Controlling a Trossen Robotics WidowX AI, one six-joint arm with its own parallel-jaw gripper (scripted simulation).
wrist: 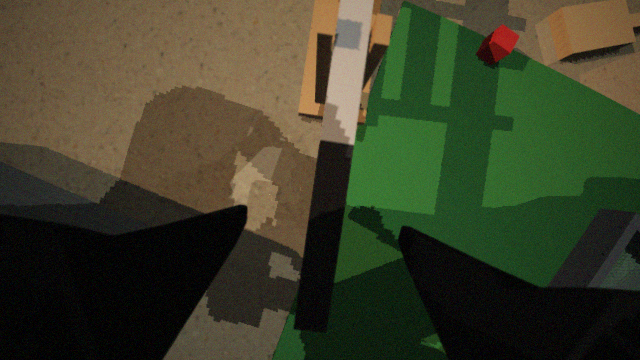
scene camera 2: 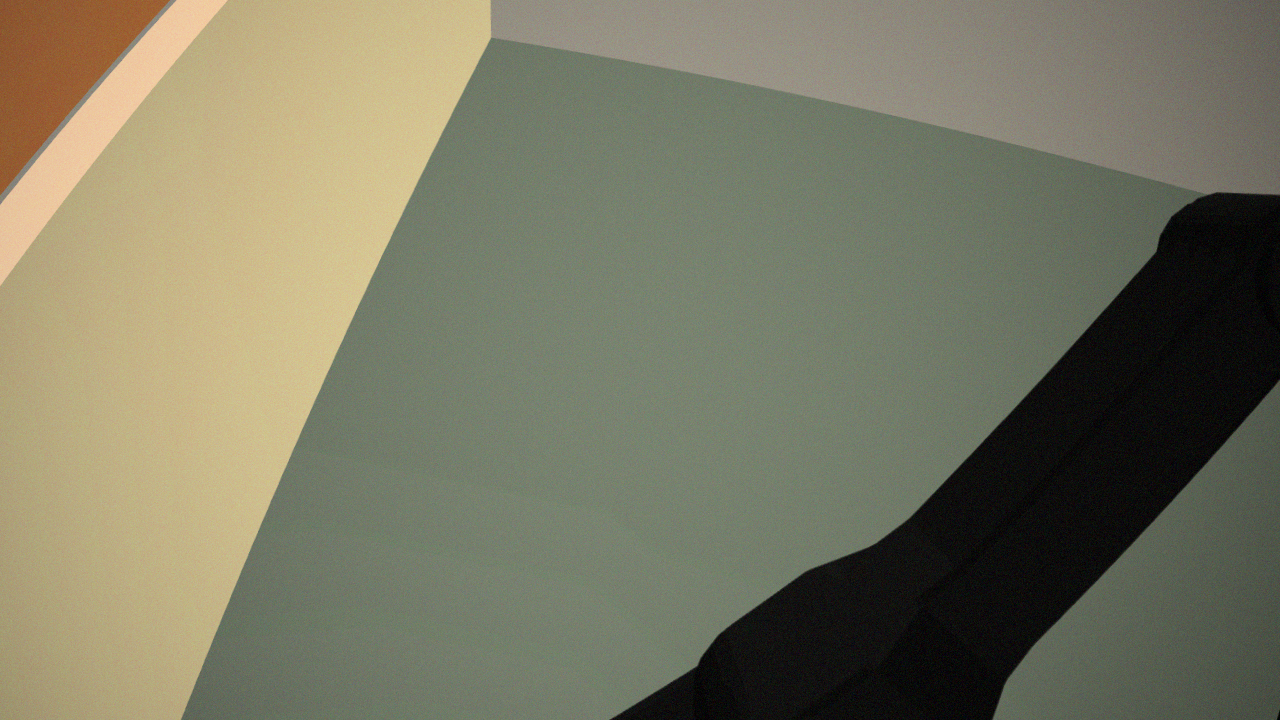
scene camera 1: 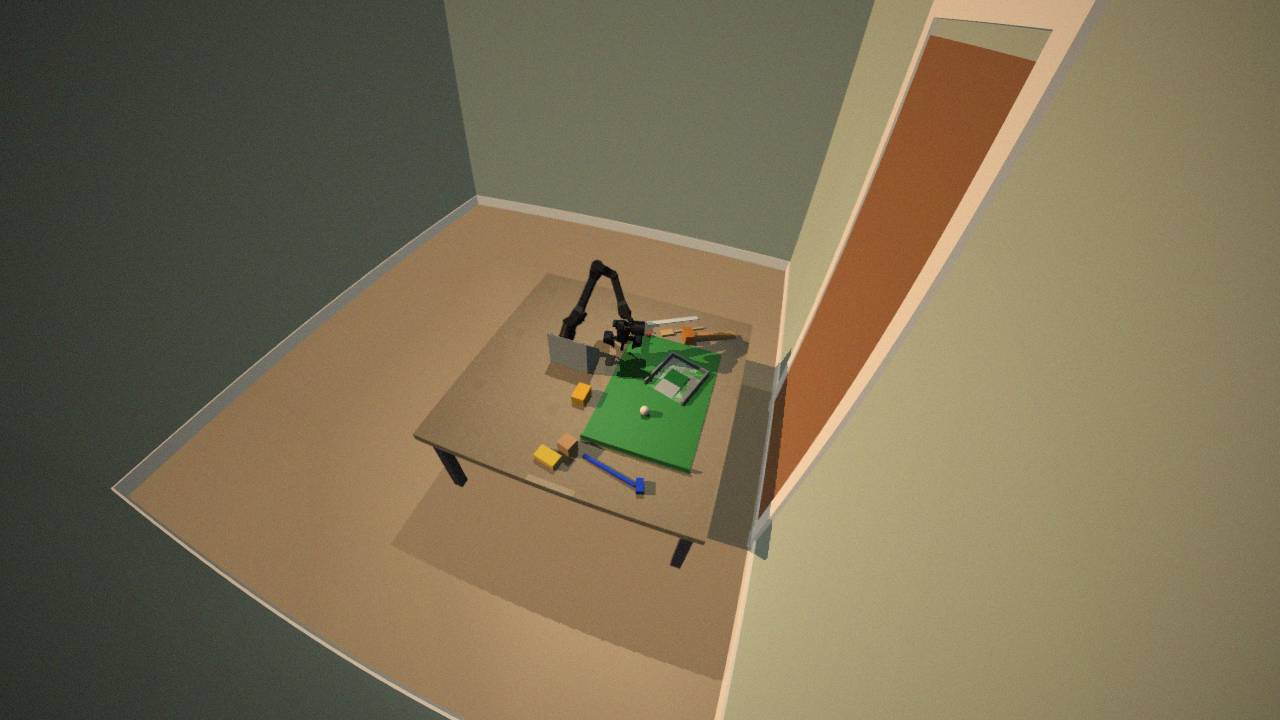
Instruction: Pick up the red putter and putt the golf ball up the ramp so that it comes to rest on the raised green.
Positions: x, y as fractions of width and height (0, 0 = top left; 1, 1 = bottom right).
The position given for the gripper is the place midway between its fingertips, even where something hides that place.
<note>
The gripper (wrist: 0.51, 0.62) is open and holds nothing. Further things: a red piece (wrist: 0.78, 0.12) and a green mat (scene camera 1: 0.52, 0.60).
The green mat also shows in the wrist view (wrist: 0.80, 0.45). Scene camera 2 misses the red piece: it is out of frame.
</note>
